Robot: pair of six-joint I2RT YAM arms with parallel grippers.
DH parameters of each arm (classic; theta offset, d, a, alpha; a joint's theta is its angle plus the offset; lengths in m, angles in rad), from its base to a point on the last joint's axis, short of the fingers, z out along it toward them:
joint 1: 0 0.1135 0.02 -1.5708
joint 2: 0 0 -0.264 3.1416
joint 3: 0.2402 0 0.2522 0
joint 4: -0.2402 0 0.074 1.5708
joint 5: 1.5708 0 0 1.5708
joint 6: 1.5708 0.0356 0 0
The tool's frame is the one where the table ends.
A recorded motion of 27 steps. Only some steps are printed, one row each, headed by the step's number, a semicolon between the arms.
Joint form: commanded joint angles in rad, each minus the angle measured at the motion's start. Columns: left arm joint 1, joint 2, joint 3, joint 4, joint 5, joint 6; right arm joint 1, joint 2, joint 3, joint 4, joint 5, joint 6.
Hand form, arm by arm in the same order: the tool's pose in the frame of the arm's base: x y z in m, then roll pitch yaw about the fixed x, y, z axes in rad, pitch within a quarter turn. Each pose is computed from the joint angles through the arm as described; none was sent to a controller.
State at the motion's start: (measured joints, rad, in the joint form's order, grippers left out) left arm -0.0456 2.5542 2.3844 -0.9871 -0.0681 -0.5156; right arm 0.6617 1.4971 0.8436 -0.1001 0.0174 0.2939
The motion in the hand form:
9: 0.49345 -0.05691 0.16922 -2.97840 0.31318 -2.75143; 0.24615 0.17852 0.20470 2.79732 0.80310 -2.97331
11: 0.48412 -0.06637 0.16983 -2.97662 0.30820 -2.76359; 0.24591 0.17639 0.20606 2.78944 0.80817 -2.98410
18: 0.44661 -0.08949 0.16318 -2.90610 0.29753 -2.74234; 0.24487 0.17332 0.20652 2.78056 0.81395 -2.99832
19: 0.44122 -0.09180 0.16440 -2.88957 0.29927 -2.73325; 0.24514 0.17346 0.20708 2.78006 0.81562 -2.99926
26: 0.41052 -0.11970 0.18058 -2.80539 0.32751 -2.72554; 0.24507 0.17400 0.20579 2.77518 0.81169 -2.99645
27: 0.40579 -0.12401 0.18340 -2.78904 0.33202 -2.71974; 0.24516 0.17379 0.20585 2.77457 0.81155 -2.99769
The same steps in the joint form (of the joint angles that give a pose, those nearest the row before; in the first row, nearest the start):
9: -0.0696 -0.1901 -0.3661 0.1140 0.0631 0.0370; -0.0345 -0.0427 -0.0344 0.0328 -0.0200 0.0188
11: -0.0910 -0.2271 -0.4274 0.1347 0.0638 0.0275; -0.0400 -0.0519 -0.0389 0.0351 -0.0220 0.0205
18: -0.1495 -0.3723 -0.7017 0.2914 0.1018 -0.0497; -0.0464 -0.0644 -0.0505 0.0421 -0.0228 0.0236
19: -0.1563 -0.3960 -0.7369 0.3137 0.1088 -0.0645; -0.0464 -0.0644 -0.0486 0.0419 -0.0221 0.0236
26: -0.2332 -0.5243 -0.8822 0.4054 0.1271 -0.1371; -0.0457 -0.0609 -0.0505 0.0453 -0.0294 0.0237
27: -0.2459 -0.5439 -0.9024 0.4204 0.1291 -0.1529; -0.0465 -0.0612 -0.0505 0.0451 -0.0297 0.0240

